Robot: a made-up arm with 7 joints. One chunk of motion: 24 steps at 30 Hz.
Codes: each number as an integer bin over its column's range. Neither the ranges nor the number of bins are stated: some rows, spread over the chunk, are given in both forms.
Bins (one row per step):
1: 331 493 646 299 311 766 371
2: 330 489 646 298 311 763 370
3: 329 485 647 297 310 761 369
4: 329 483 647 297 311 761 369
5: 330 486 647 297 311 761 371
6: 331 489 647 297 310 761 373
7: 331 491 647 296 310 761 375
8: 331 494 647 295 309 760 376
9: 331 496 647 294 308 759 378
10: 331 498 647 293 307 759 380
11: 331 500 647 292 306 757 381
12: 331 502 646 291 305 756 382
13: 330 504 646 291 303 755 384
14: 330 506 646 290 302 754 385
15: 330 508 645 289 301 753 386
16: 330 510 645 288 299 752 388
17: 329 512 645 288 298 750 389
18: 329 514 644 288 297 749 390
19: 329 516 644 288 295 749 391
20: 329 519 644 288 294 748 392
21: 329 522 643 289 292 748 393
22: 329 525 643 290 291 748 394
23: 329 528 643 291 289 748 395
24: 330 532 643 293 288 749 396
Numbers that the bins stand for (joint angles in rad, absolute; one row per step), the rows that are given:
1: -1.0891 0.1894 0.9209 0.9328 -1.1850 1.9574 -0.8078
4: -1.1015 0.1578 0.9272 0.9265 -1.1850 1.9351 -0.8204
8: -1.0891 0.1926 0.9272 0.9202 -1.1975 1.9306 -0.7764
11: -1.0891 0.2116 0.9272 0.9107 -1.2164 1.9172 -0.7449
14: -1.0953 0.2306 0.9209 0.9044 -1.2415 1.9038 -0.7198
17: -1.1015 0.2495 0.9147 0.8981 -1.2667 1.8859 -0.6946
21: -1.1015 0.2812 0.9021 0.9013 -1.3044 1.8769 -0.6695
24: -1.0953 0.3128 0.9021 0.9139 -1.3295 1.8814 -0.6506
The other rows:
2: -1.0953 0.1768 0.9209 0.9296 -1.1850 1.9440 -0.8141
3: -1.1015 0.1641 0.9272 0.9265 -1.1913 1.9351 -0.8204
5: -1.0953 0.1673 0.9272 0.9265 -1.1850 1.9351 -0.8078
6: -1.0891 0.1768 0.9272 0.9265 -1.1913 1.9351 -0.7952
7: -1.0891 0.1831 0.9272 0.9233 -1.1913 1.9351 -0.7826
9: -1.0891 0.1989 0.9272 0.9170 -1.2038 1.9261 -0.7638
10: -1.0891 0.2053 0.9272 0.9139 -1.2101 1.9261 -0.7512
12: -1.0891 0.2179 0.9209 0.9076 -1.2227 1.9127 -0.7386
13: -1.0953 0.2242 0.9209 0.9076 -1.2353 1.9082 -0.7261
15: -1.0953 0.2369 0.9147 0.9013 -1.2478 1.8993 -0.7135
16: -1.0953 0.2432 0.9147 0.8981 -1.2604 1.8948 -0.7009
18: -1.1015 0.2559 0.9084 0.8981 -1.2730 1.8814 -0.6883
19: -1.1015 0.2622 0.9084 0.8981 -1.2855 1.8814 -0.6821
20: -1.1015 0.2717 0.9084 0.8981 -1.2918 1.8769 -0.6758
22: -1.1015 0.2907 0.9021 0.9044 -1.3107 1.8769 -0.6632
23: -1.1015 0.3002 0.9021 0.9076 -1.3233 1.8769 -0.6569

